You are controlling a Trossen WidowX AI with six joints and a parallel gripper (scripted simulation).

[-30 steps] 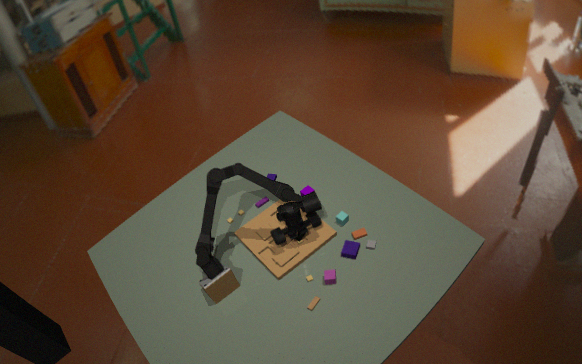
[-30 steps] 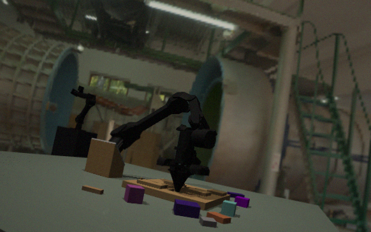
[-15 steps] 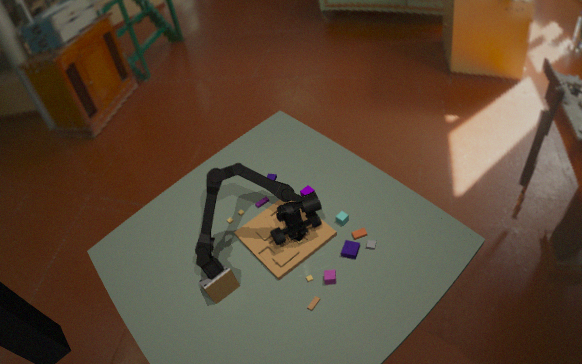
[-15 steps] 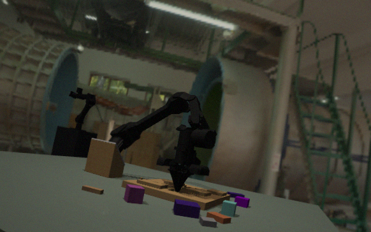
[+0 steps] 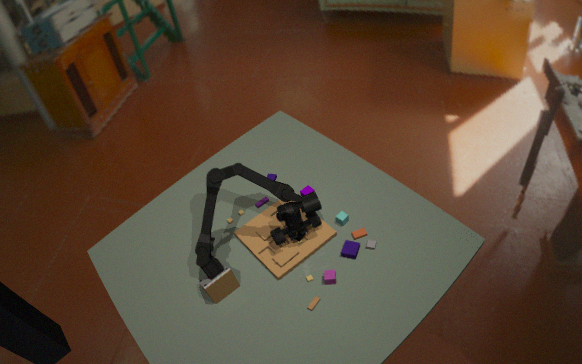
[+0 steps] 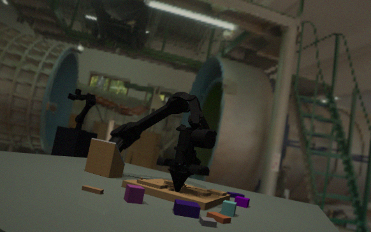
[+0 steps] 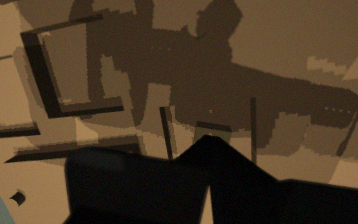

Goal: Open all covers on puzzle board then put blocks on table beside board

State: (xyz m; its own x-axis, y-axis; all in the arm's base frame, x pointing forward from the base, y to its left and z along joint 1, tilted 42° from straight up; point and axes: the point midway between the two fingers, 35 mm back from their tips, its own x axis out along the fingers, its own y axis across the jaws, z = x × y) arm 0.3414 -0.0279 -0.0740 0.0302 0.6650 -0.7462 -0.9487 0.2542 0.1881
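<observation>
My gripper tip is 40 mm past the magenta block and 210 mm to the left of it. Round my gripper tip: teal block: 190 mm ahead, 60 mm to the right; violet block: 200 mm ahead, 150 mm to the left; orange block: 180 mm ahead, 160 mm to the right, 10 mm below.
</observation>
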